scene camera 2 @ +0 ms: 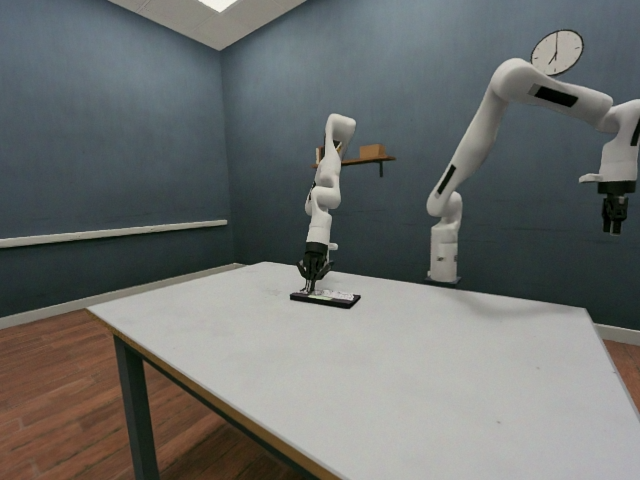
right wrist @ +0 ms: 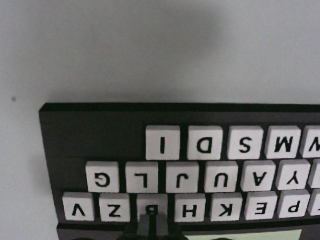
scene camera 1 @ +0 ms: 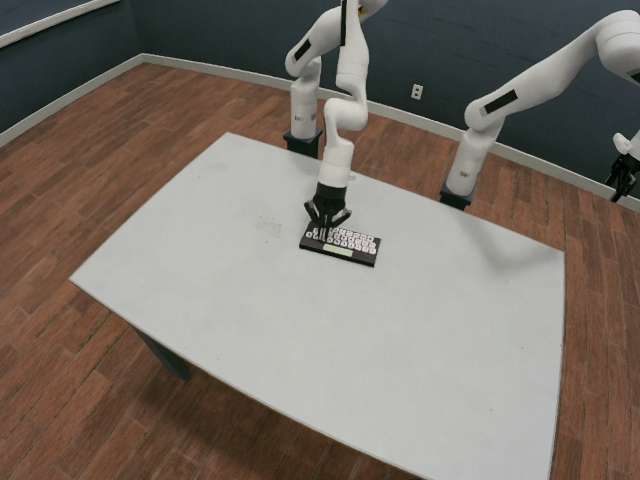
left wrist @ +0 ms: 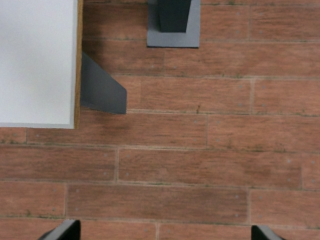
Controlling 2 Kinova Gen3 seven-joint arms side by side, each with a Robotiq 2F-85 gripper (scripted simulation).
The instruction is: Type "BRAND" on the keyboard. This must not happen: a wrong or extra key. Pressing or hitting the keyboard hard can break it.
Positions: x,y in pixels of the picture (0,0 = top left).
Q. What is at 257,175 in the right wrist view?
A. A key.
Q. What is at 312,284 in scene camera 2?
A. My right gripper.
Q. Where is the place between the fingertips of my right gripper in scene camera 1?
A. At 322,239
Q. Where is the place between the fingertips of my left gripper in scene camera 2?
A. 611,233
